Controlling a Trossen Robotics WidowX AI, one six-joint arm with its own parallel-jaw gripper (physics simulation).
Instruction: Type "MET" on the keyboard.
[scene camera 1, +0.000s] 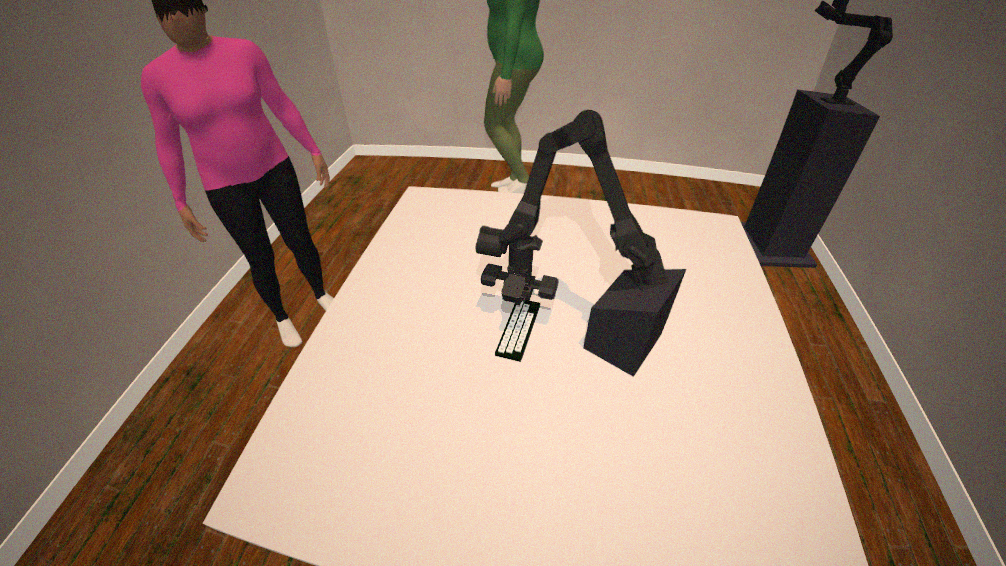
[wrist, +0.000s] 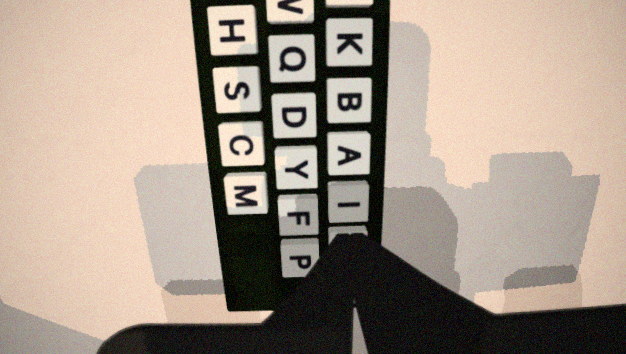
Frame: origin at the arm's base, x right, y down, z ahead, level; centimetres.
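Seen in the pictures: gripper, fingertip midpoint: (scene camera 1: 518, 304) (wrist: 349, 246); arm's base, link origin: (scene camera 1: 652, 279).
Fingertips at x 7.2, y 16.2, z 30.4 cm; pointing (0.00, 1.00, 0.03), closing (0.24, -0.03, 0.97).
Note:
Offsets run from my fingertips to a thing's middle. Level surfaces: height alone.
The black keyboard @(dx -5.6, dy +2.7, dz -0.3 cm) (scene camera 1: 517, 336) (wrist: 247, 250) has white lettered keys in three rows and lies on the white mat. In the wrist view the M key @(dx -2.0, dy +2.2, dz -3.2 cm) (wrist: 246, 194) is the lowest of the left row, apart from the fingertips. My gripper (scene camera 1: 521, 302) (wrist: 349, 246) is shut and empty at the keyboard's far end. In the wrist view its tips cover most of the key just below the I key @(dx -0.6, dy +2.2, dz +0.4 cm) (wrist: 348, 202). The P key @(dx +1.2, dy +2.2, dz -2.0 cm) (wrist: 299, 260) is partly behind the left finger. The T and E keys cannot be seen in the wrist view. Whether the tips touch a key is hard to tell.
The arm's dark base block (scene camera 1: 629, 320) stands right of the keyboard on the white mat @(dy +3.5 cm) (scene camera 1: 520, 450). A person in pink (scene camera 1: 221, 112) stands at the left, and one in green (scene camera 1: 513, 42) behind the mat. A dark pedestal (scene camera 1: 809, 175) with another arm stands at the back right.

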